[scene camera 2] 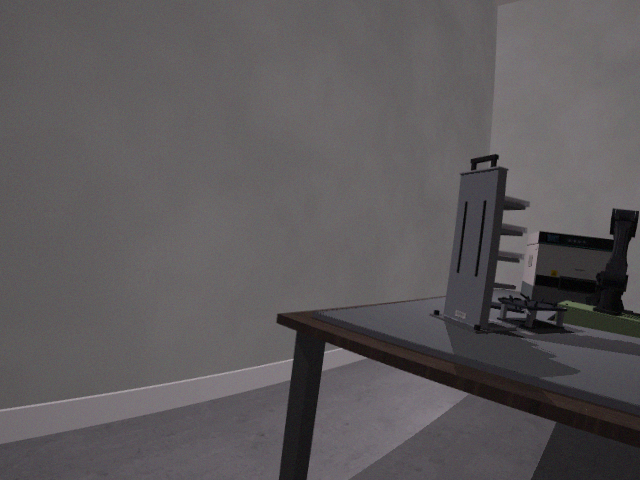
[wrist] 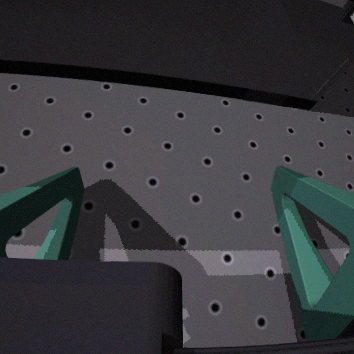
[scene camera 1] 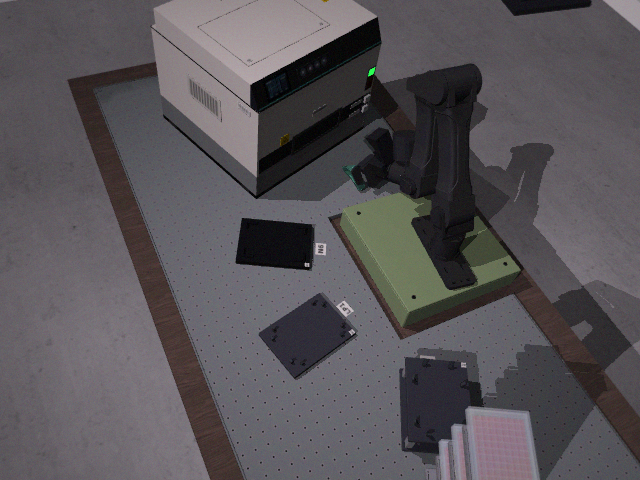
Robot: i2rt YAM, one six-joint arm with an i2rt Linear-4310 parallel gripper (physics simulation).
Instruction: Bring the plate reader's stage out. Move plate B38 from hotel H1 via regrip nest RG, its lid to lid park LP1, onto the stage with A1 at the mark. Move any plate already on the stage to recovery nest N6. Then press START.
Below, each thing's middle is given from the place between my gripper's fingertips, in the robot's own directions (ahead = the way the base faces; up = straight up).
The plate reader [scene camera 1: 254, 141] is 19 cm ahead of my hand, 19 cm to the right of it and 12 cm above it. Also, from my hand: LP1 pad [scene camera 1: 300, 339]: 27 cm ahead, 44 cm to the left, 1 cm below; N6 pad [scene camera 1: 261, 242]: 28 cm ahead, 20 cm to the left, 1 cm below.
